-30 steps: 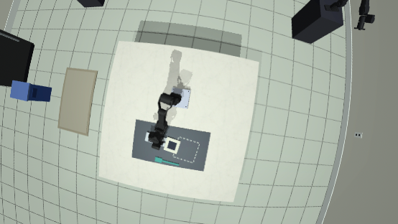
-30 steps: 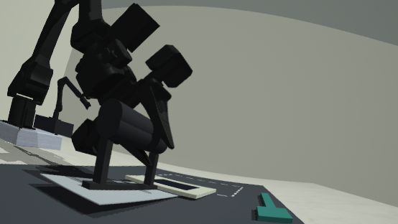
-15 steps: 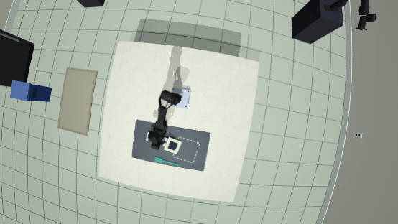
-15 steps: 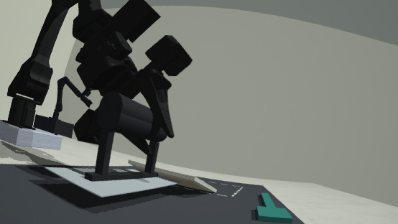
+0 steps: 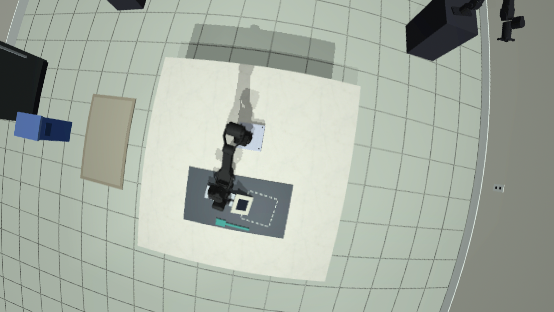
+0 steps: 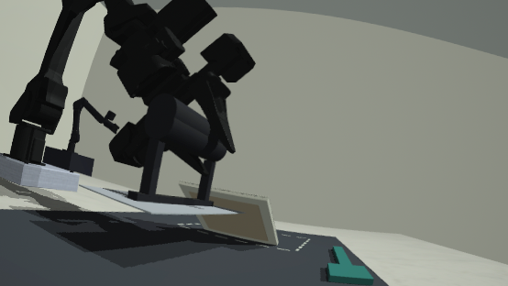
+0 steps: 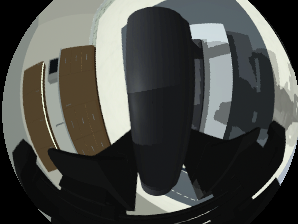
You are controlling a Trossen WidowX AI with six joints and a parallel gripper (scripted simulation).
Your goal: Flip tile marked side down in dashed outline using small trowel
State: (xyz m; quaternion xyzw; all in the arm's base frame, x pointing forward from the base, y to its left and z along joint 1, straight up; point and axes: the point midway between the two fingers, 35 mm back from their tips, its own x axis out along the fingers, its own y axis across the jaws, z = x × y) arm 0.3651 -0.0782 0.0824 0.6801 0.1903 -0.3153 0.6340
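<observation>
Now: the tile 11 cm to the left of my gripper tip and 6 cm below it. Round my gripper tip: dark mat 11 cm below, 6 cm to the left, 1 cm ahead; then teal trowel 15 cm ahead, 9 cm below, 3 cm to the left.
</observation>
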